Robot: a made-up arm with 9 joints. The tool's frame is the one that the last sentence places.
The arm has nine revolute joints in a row. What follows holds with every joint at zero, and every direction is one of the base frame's.
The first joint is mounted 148.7 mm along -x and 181.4 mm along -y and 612 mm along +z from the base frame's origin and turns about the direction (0.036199, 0.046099, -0.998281), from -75.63 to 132.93 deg.
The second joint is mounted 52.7 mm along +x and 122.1 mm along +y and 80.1 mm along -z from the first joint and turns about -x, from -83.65 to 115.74 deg.
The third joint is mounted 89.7 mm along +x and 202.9 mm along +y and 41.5 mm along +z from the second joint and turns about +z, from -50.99 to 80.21 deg.
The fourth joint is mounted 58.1 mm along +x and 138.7 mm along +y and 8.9 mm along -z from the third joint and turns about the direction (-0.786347, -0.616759, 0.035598), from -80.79 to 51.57 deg.
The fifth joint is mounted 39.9 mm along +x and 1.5 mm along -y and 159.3 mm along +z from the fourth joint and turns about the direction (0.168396, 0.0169, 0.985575), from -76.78 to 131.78 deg.
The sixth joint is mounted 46.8 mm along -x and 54.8 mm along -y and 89 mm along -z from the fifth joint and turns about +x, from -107.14 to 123.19 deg.
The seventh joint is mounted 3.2 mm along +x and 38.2 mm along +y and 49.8 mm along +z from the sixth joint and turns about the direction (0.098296, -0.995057, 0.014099), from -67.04 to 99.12 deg.
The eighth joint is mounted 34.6 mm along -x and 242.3 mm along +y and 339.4 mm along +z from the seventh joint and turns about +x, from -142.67 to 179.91 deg.
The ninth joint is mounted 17.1 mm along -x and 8.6 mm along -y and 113 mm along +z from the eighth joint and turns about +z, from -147.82 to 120.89 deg.
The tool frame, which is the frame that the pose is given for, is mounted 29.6 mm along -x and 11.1 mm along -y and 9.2 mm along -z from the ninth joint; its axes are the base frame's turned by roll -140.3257, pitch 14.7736 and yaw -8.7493 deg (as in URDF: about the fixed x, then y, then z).
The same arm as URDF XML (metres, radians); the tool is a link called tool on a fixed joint. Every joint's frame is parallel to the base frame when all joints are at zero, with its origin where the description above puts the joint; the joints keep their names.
<robot name="arm">
<joint name="joint 1" type="revolute"><parent link="base"/><child link="link1"/><origin xyz="-0.1487 -0.1814 0.612"/><axis xyz="0.036199 0.046099 -0.998281"/><limit lower="-1.32" upper="2.3201"/></joint>
<joint name="joint 2" type="revolute"><parent link="link1"/><child link="link2"/><origin xyz="0.0527 0.1221 -0.0801"/><axis xyz="-1 0 0"/><limit lower="-1.46" upper="2.02"/></joint>
<joint name="joint 3" type="revolute"><parent link="link2"/><child link="link3"/><origin xyz="0.0897 0.2029 0.0415"/><axis xyz="0 0 1"/><limit lower="-0.8899" upper="1.3999"/></joint>
<joint name="joint 4" type="revolute"><parent link="link3"/><child link="link4"/><origin xyz="0.0581 0.1387 -0.0089"/><axis xyz="-0.786309 -0.616807 0.0356"/><limit lower="-1.4101" upper="0.9001"/></joint>
<joint name="joint 5" type="revolute"><parent link="link4"/><child link="link5"/><origin xyz="0.0399 -0.0015 0.1593"/><axis xyz="0.168396 0.0169 0.985575"/><limit lower="-1.3401" upper="2.3"/></joint>
<joint name="joint 6" type="revolute"><parent link="link5"/><child link="link6"/><origin xyz="-0.0468 -0.0548 -0.089"/><axis xyz="1 0 0"/><limit lower="-1.8699" upper="2.1501"/></joint>
<joint name="joint 7" type="revolute"><parent link="link6"/><child link="link7"/><origin xyz="0.0032 0.0382 0.0498"/><axis xyz="0.098296 -0.995057 0.014099"/><limit lower="-1.1701" upper="1.73"/></joint>
<joint name="joint 8" type="revolute"><parent link="link7"/><child link="link8"/><origin xyz="-0.0346 0.2423 0.3394"/><axis xyz="1 0 0"/><limit lower="-2.4901" upper="3.14"/></joint>
<joint name="joint 9" type="revolute"><parent link="link8"/><child link="link9"/><origin xyz="-0.0171 -0.0086 0.113"/><axis xyz="0 0 1"/><limit lower="-2.5799" upper="2.1099"/></joint>
<joint name="tool_fixed" type="fixed"><parent link="link9"/><child link="tool"/><origin xyz="-0.0296 -0.0111 -0.0092" rpy="-2.4491 0.2578 -0.1527"/></joint>
<link name="base"/>
<link name="link1"/>
<link name="link2"/>
<link name="link3"/>
<link name="link4"/>
<link name="link5"/>
<link name="link6"/>
<link name="link7"/>
<link name="link8"/>
<link name="link9"/>
<link name="tool"/>
</robot>

